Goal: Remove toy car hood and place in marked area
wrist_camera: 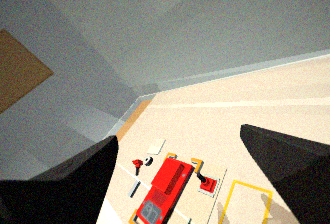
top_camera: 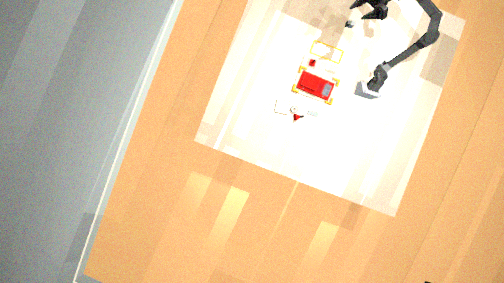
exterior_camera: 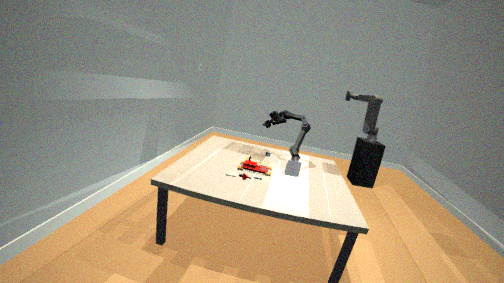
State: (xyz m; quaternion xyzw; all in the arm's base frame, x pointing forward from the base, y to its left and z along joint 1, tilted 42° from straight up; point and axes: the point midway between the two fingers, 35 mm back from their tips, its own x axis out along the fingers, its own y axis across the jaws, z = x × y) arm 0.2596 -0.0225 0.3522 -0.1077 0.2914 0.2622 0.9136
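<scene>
My gripper tip is 5 cm short of the red hood, 30 cm to the right of it and 28 cm above it.
</scene>
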